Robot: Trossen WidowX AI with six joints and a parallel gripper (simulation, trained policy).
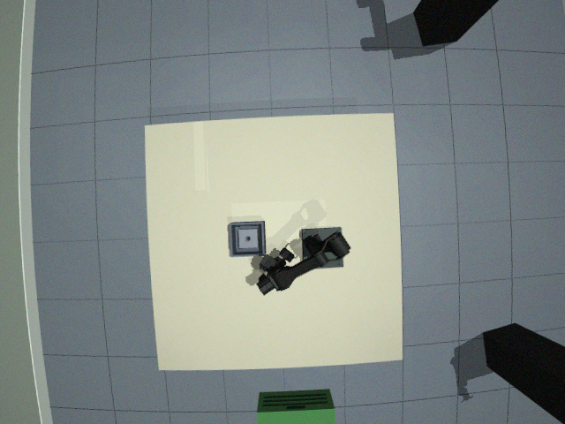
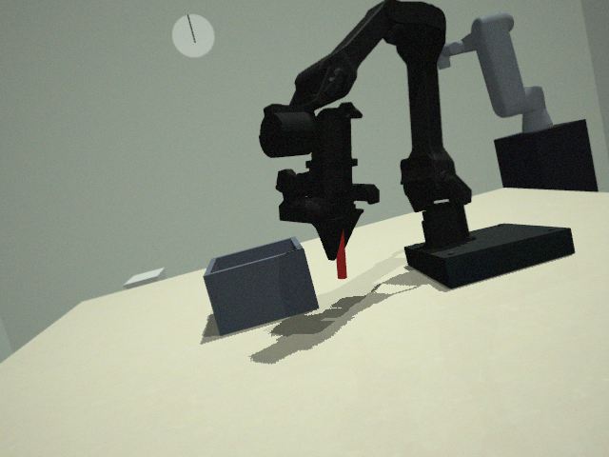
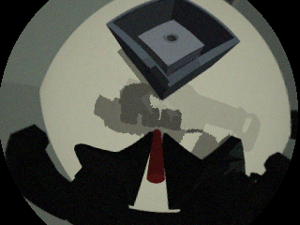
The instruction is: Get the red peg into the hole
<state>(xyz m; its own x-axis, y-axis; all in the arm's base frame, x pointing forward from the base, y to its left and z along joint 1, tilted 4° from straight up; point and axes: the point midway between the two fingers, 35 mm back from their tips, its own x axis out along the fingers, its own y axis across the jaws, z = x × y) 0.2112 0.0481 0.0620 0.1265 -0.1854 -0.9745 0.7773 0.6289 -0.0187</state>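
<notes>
My gripper tip is 10 cm short of the plate, 13 cm to the left of it and 3 cm above it. The rest, counted from my gripper tip: box: 10 cm ahead, 13 cm to the right, 5 cm below; then red peg: 1 cm behind, 1 cm to the left, 1 cm above.
</notes>
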